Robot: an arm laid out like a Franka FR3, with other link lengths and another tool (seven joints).
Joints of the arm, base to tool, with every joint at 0 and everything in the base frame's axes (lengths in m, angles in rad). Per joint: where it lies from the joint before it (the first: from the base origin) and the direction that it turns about. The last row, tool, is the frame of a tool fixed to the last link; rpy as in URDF.
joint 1: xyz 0 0 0.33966 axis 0 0 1
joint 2: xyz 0 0 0 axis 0 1 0
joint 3: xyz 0 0 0.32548 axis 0 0 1
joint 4: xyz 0.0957 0 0 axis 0 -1 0
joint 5: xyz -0.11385 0 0.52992 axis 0 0 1
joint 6: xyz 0 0 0 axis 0 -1 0
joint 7: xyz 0.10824 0 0 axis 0 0 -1
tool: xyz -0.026 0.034 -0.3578 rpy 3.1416 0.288 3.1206
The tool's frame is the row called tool.
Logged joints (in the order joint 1, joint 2, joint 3, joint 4, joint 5, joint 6, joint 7), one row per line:
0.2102, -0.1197, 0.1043, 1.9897, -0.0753, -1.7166, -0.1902
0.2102, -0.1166, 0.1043, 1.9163, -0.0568, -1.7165, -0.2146
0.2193, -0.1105, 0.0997, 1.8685, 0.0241, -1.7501, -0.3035
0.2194, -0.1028, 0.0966, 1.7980, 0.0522, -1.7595, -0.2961
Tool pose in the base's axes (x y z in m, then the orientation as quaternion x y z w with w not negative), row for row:
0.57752, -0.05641, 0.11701, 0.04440, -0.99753, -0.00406, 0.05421
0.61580, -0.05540, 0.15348, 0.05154, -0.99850, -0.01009, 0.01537
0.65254, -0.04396, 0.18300, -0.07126, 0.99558, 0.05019, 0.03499
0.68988, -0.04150, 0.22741, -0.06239, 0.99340, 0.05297, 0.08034
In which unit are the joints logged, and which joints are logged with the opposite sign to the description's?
The joints are logged in radians. Opposite sign: joint 1, joint 2, joint 4, joint 6.
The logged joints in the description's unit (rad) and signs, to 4 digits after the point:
-0.2102, 0.1197, 0.1043, -1.9897, -0.0753, 1.7166, -0.1902
-0.2102, 0.1166, 0.1043, -1.9163, -0.0568, 1.7165, -0.2146
-0.2193, 0.1105, 0.0997, -1.8685, 0.0241, 1.7501, -0.3035
-0.2194, 0.1028, 0.0966, -1.7980, 0.0522, 1.7595, -0.2961

